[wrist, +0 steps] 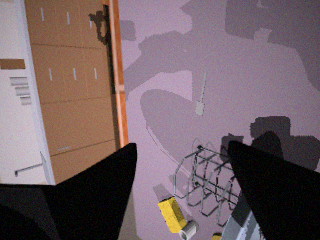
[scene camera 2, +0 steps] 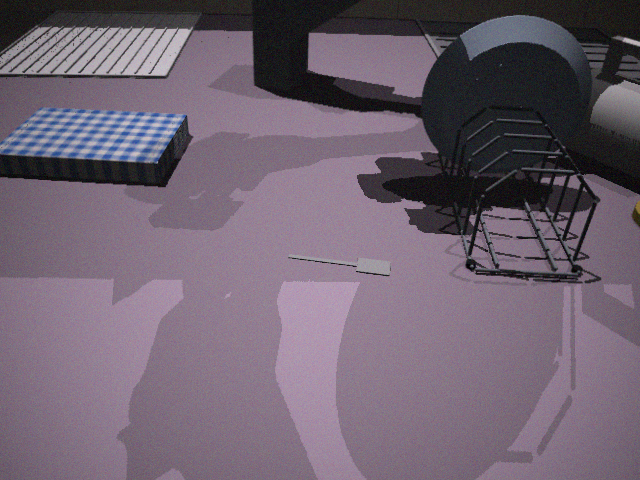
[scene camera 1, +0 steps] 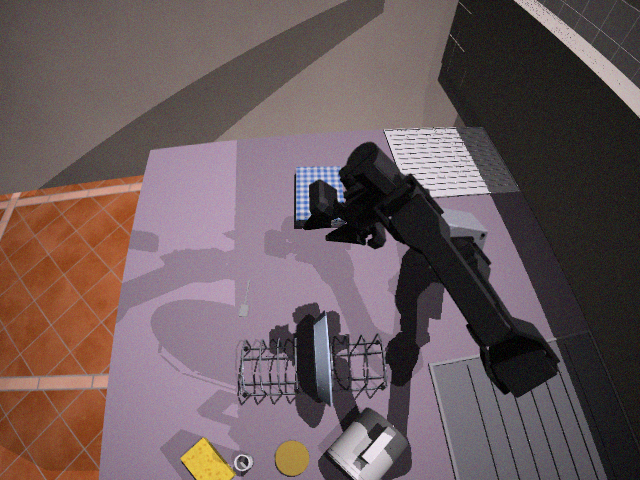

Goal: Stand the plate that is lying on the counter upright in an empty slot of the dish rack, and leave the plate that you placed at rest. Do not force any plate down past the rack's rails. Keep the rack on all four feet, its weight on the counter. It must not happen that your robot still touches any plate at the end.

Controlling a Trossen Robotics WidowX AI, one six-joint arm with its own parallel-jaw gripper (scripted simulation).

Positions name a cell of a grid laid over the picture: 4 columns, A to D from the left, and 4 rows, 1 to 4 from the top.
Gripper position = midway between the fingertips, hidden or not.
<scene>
My gripper shows in the wrist view (C3) and in scene camera 1 (B2); in scene camera 2 it is out of frame.
</scene>
